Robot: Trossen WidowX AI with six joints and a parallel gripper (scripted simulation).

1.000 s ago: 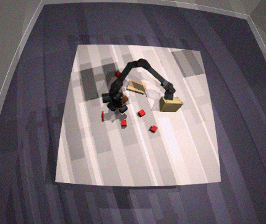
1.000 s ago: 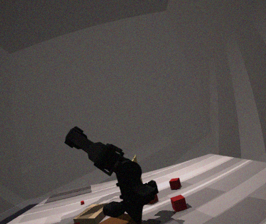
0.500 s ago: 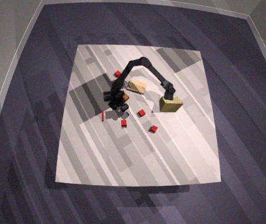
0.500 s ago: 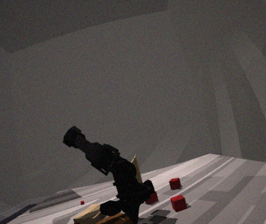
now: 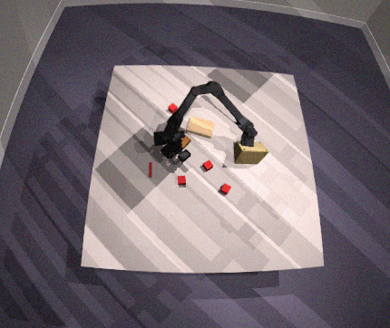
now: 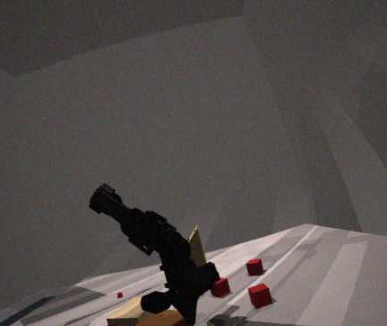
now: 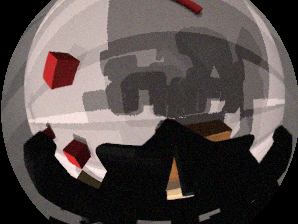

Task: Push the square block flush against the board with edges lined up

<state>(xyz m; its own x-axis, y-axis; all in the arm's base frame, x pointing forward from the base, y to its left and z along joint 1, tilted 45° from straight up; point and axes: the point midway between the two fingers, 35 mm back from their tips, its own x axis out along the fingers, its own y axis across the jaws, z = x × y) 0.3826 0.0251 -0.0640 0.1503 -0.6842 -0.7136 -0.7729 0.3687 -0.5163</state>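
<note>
The square block is 7 cm to the right of my gripper tip and 1 cm behind it. The rest, counted from my gripper tip: thin red stick 12 cm to the left, 12 cm ahead; then pale tan board 18 cm to the right, 12 cm behind.
</note>
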